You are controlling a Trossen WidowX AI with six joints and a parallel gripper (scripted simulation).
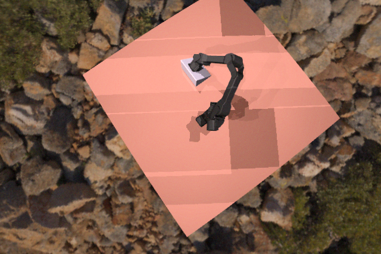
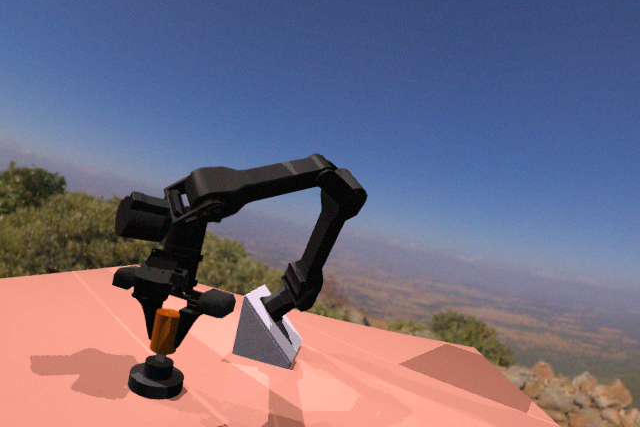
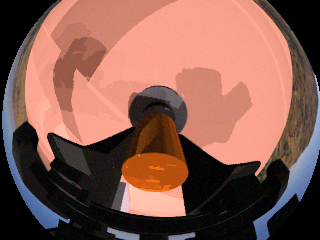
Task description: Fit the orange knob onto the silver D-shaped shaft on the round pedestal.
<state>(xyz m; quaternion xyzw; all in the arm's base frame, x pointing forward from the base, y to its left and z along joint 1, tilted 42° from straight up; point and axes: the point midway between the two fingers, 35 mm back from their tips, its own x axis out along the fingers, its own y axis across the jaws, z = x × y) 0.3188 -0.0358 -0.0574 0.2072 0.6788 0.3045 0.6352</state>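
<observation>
The round black pedestal lies 4 cm below my gripper tip. Round my gripper tip: orange knob (3 cm above).
</observation>
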